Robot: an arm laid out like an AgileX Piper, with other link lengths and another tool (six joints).
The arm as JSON. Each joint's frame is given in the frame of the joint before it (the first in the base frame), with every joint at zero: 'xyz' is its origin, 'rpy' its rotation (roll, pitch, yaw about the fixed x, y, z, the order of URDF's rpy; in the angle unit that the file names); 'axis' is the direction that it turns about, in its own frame. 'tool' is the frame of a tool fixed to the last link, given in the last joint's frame.
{
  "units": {
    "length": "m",
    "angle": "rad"
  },
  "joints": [
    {
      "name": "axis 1",
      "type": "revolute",
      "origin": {
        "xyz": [
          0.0,
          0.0,
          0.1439
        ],
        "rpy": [
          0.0,
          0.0,
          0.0
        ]
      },
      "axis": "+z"
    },
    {
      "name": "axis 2",
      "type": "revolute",
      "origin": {
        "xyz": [
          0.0,
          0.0,
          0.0
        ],
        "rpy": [
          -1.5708,
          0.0,
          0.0
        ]
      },
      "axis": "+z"
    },
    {
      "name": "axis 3",
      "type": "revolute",
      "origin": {
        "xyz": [
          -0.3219,
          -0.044,
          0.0
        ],
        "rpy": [
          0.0,
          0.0,
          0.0
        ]
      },
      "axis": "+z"
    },
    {
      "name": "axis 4",
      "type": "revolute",
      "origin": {
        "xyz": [
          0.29,
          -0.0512,
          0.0
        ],
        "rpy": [
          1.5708,
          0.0,
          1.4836
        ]
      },
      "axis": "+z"
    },
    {
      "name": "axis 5",
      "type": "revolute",
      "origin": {
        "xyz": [
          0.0,
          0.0,
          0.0
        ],
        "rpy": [
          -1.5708,
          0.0,
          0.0
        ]
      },
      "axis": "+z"
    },
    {
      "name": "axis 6",
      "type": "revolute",
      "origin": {
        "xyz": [
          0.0,
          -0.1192,
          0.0
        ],
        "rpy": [
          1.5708,
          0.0,
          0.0
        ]
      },
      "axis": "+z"
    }
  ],
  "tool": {
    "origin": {
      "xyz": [
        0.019,
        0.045,
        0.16
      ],
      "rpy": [
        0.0,
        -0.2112,
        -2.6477
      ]
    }
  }
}
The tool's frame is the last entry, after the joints.
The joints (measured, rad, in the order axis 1, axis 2, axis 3, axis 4, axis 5, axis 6), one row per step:
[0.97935, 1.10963, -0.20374, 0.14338, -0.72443, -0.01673]
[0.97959, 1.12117, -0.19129, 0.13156, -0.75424, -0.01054]
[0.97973, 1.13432, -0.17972, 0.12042, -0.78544, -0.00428]
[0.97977, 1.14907, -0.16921, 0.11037, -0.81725, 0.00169]
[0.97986, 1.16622, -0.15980, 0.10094, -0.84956, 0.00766]
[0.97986, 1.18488, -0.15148, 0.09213, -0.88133, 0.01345]
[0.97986, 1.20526, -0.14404, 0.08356, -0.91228, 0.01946]
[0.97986, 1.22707, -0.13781, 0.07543, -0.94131, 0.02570]
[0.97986, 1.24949, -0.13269, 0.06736, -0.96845, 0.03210]
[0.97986, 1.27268, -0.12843, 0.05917, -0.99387, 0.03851]
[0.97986, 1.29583, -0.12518, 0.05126, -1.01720, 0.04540]
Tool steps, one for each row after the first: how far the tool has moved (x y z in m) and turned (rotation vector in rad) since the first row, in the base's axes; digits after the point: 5 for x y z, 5 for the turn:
[-0.00176, -0.00012, -0.00242, 0.00237, -0.00743, 0.00562]
[-0.00336, -0.00004, -0.00455, 0.00574, -0.01458, 0.01103]
[-0.00472, 0.00020, -0.00656, 0.00957, -0.02113, 0.01599]
[-0.00595, 0.00072, -0.00875, 0.01317, -0.02663, 0.02094]
[-0.00703, 0.00141, -0.01110, 0.01631, -0.03107, 0.02578]
[-0.00810, 0.00229, -0.01386, 0.01855, -0.03392, 0.03084]
[-0.00910, 0.00337, -0.01710, 0.01960, -0.03476, 0.03596]
[-0.01011, 0.00463, -0.02055, 0.01989, -0.03426, 0.04139]
[-0.01117, 0.00604, -0.02437, 0.01906, -0.03249, 0.04725]
[-0.01221, 0.00756, -0.02826, 0.01800, -0.02924, 0.05311]

